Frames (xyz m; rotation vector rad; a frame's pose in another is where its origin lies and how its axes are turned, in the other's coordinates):
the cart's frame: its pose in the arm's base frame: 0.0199 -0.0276 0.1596 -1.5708 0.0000 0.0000
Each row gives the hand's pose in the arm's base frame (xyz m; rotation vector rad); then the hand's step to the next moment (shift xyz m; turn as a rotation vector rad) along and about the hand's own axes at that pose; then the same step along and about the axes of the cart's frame.
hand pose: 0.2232 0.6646 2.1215 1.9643 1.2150 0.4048
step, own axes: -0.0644 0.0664 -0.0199 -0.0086 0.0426 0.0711
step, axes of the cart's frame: -0.0033 -0.0708 -0.0627 0.0657 0.0130 -0.0495
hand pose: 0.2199 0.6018 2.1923 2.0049 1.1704 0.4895
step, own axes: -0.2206 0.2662 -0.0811 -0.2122 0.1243 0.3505
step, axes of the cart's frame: -0.0118 -0.2649 -0.2362 0.1885 0.1222 -0.3645
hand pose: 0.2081 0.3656 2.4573 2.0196 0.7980 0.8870
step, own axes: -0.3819 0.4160 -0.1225 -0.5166 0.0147 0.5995
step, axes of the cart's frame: -0.2168 -0.2843 -0.4540 0.1914 0.4218 -0.6418
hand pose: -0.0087 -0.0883 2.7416 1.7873 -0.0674 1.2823
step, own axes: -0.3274 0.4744 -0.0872 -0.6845 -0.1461 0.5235
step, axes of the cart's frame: -0.4558 -0.0479 -0.3603 0.1411 0.6494 -0.5678
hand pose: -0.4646 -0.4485 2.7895 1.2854 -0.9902 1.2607
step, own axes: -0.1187 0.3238 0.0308 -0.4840 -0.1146 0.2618
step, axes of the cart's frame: -0.3275 0.0757 -0.0829 0.0961 0.4699 -0.2931
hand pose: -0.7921 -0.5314 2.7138 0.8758 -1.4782 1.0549
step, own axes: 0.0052 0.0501 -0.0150 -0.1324 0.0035 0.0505
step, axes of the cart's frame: -0.0423 0.0021 0.0311 0.0011 0.1332 -0.0485
